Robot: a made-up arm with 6 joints.
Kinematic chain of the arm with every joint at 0, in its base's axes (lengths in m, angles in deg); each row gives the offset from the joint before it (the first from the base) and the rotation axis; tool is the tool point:
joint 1: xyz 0 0 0.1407 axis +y
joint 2: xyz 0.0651 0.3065 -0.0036 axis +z
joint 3: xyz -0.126 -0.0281 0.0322 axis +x
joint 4: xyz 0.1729 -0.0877 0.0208 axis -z
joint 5: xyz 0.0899 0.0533 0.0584 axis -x
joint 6: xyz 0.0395 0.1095 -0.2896 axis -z
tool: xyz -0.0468 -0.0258 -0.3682
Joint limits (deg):
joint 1: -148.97..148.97
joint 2: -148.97..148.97
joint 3: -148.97..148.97
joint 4: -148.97..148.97
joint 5: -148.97..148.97
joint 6: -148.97..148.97
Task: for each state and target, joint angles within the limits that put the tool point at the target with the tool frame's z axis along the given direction. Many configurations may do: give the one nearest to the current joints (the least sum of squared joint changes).
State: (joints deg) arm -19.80 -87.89 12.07 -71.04 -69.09 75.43
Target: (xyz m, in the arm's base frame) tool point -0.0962 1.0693 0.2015 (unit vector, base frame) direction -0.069 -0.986 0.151
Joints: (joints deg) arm -24.13 -121.29 31.07 -121.83 -96.98 70.58
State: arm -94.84 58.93 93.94 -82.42 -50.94 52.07
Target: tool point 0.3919 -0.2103 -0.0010 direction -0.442 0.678 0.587
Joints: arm -93.62 95.86 104.02 -132.30 -55.82 25.71
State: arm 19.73 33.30 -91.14 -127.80 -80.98 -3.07
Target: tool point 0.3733 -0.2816 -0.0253 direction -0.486 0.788 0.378
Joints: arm 55.71 86.89 -79.11 -111.92 -54.47 -17.56
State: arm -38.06 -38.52 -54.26 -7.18 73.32 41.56
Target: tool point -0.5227 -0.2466 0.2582 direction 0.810 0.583 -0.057
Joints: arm -68.23 -44.87 -27.49 -15.04 114.51 60.28
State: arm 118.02 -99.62 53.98 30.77 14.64 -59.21
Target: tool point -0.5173 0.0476 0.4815 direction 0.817 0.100 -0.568
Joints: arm 124.41 -90.92 71.97 -6.03 72.36 -90.30
